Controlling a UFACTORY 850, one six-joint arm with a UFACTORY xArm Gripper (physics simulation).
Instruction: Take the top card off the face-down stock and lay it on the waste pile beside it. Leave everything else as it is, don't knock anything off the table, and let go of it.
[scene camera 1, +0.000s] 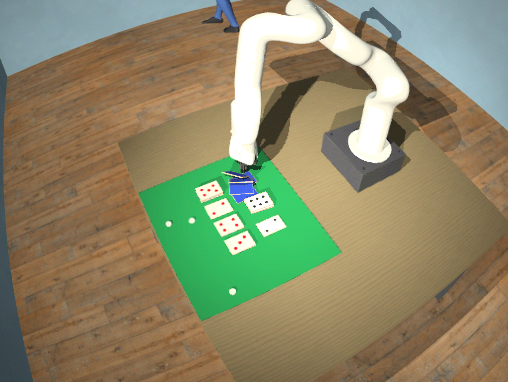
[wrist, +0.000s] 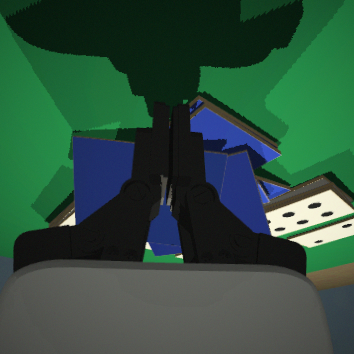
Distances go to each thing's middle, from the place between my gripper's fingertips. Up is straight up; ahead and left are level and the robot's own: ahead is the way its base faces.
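Labels:
Green mat (scene camera 1: 205, 267): my gripper 20 mm above it, 170 mm short of it, 180 mm to the right of it.

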